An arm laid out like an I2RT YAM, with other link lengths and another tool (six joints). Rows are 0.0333 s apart.
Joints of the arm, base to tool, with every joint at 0 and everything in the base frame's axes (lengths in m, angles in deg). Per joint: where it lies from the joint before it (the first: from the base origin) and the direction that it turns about. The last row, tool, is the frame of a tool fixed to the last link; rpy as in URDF.
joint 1: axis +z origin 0 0 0.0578
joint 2: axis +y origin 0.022 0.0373 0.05
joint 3: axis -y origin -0.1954 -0.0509 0
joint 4: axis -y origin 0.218 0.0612 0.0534
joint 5: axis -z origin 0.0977 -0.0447 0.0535
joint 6: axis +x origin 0.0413 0 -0.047
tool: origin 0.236 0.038 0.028 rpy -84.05 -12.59 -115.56
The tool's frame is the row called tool.
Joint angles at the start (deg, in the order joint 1, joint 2, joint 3, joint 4, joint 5, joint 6):
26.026 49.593 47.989 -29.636 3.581 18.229
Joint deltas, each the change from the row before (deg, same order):
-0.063 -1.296 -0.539 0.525 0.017 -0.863
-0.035 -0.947 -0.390 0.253 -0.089 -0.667
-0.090 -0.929 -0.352 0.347 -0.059 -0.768
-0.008 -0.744 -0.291 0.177 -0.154 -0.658
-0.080 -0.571 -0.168 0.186 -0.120 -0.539
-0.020 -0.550 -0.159 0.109 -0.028 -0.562
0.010 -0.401 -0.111 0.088 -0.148 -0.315
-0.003 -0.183 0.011 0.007 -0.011 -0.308
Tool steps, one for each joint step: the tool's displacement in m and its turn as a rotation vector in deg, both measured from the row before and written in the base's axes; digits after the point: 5 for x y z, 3 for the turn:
-0.00064 -0.00033 0.00737 -0.136 -1.432 0.361
-0.00112 0.00011 0.00460 -0.145 -0.925 0.371
-0.00067 -0.00024 0.00535 -0.197 -1.071 0.330
-0.00131 0.00060 0.00355 -0.200 -0.754 0.436
-0.00060 0.00004 0.00356 -0.138 -0.687 0.273
-0.00077 0.00000 0.00298 -0.236 -0.635 0.258
-0.00090 0.00068 0.00233 -0.038 -0.419 0.282
-0.00033 0.00009 0.00139 -0.164 -0.284 0.142

